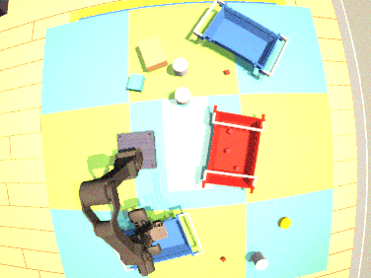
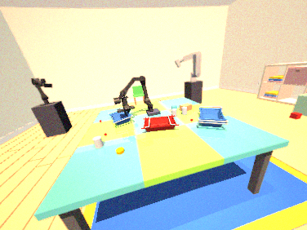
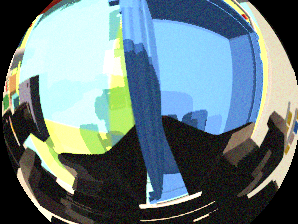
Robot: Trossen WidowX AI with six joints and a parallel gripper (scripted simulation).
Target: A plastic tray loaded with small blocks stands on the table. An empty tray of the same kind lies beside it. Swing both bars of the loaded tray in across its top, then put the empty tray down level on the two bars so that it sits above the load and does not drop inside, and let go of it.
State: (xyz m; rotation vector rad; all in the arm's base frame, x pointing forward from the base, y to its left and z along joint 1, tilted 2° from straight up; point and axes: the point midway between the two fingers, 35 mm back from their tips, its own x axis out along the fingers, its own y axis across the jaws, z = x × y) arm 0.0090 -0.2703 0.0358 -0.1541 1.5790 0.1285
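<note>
My gripper tip is 1 cm short of the blue tray, 8 cm to the left of it and 3 cm below it. Round my gripper tip: teal block: 4 cm ahead, 55 cm to the left; then tan block: 11 cm ahead, 66 cm to the left; then yellow disc: 56 cm ahead, 10 cm to the right, 2 cm below.
</note>
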